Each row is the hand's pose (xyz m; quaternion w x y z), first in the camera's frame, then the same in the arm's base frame.
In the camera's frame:
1: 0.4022 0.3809 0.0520 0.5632 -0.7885 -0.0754 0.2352
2: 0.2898 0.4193 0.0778 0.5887 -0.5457 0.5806 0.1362
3: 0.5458 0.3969 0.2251 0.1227 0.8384 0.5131 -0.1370
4: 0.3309 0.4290 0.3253 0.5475 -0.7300 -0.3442 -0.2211
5: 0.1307 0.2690 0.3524 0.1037 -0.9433 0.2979 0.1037
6: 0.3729 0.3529 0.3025 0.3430 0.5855 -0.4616 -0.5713
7: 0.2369 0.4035 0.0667 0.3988 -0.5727 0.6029 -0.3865
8: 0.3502 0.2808 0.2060 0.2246 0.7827 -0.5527 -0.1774
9: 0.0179 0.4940 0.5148 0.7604 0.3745 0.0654 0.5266
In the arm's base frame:
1: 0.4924 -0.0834 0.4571 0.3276 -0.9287 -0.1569 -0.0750
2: 0.4023 -0.0411 0.3874 0.6221 -0.6363 0.3940 -0.2298
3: 0.5031 0.0133 0.6605 0.4642 0.8169 0.3401 0.0393
4: 0.2894 0.0801 0.5760 0.2046 -0.7338 -0.5016 -0.4100
5: 0.0781 -0.0569 0.5214 0.0067 0.8982 -0.3209 0.3005
6: 0.3141 0.0033 0.6155 0.2475 0.6219 -0.7029 -0.2406
7: 0.3645 -0.0619 0.3512 0.4165 -0.4389 0.3648 -0.7077
8: 0.3346 -0.1052 0.5622 0.1782 0.6874 -0.6709 0.2136
9: -0.0427 0.2133 0.4755 0.8328 -0.0032 -0.1075 0.5431

